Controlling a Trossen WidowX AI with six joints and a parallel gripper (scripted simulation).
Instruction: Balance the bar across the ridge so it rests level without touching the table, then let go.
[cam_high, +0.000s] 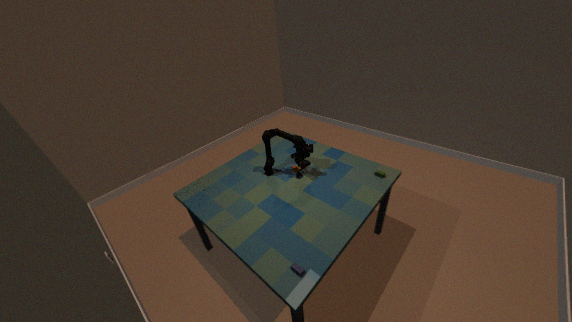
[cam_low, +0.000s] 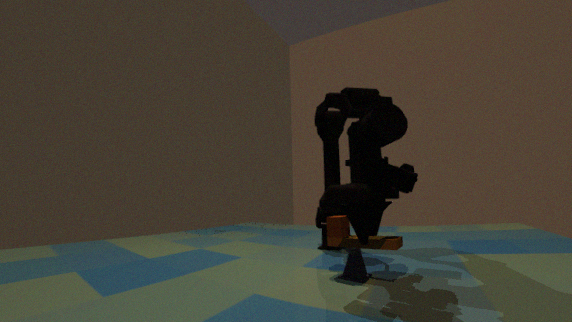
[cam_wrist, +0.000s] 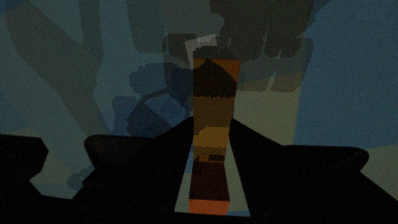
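Now: the orange bar 3 cm to the right of my gripper tip, 1 cm behind it and 1 cm above it. Also, from my gripper tip: small green block (51 cm ahead, 35 cm to the left, 5 cm below); small purple block (65 cm to the right, 51 cm ahead, 5 cm below).
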